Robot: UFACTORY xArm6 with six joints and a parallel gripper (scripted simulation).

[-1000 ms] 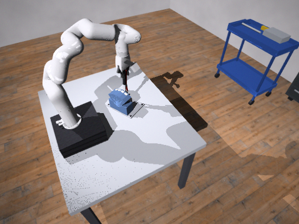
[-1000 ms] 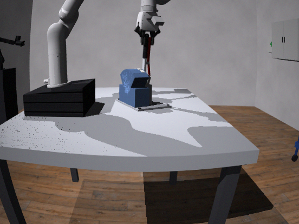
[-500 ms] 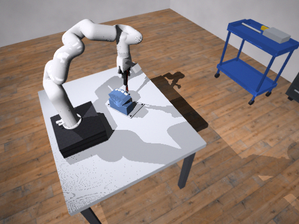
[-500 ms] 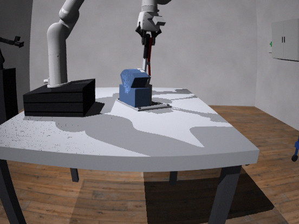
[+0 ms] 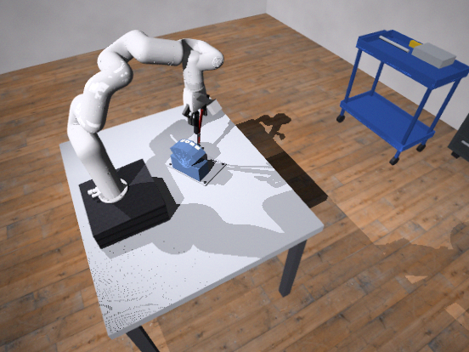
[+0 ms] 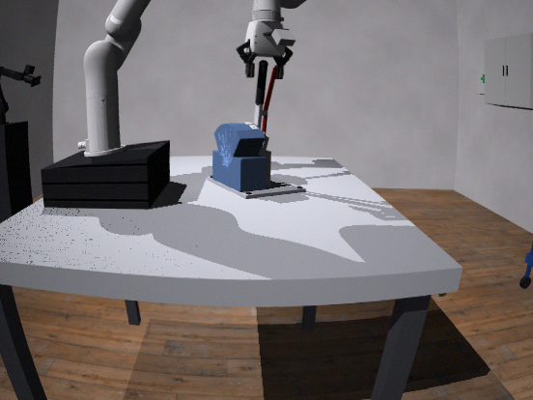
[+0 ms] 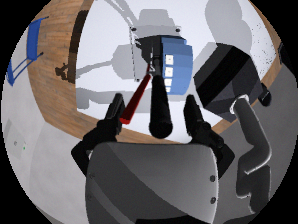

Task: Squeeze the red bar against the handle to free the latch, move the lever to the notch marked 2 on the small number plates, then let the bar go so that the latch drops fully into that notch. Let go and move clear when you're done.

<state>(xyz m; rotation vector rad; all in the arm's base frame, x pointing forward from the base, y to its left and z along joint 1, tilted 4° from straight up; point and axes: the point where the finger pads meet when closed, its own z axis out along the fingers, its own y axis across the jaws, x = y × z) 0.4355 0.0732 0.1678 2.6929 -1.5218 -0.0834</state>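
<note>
My hand is 20 mm to the right of the red bar and 110 mm above it.
</note>
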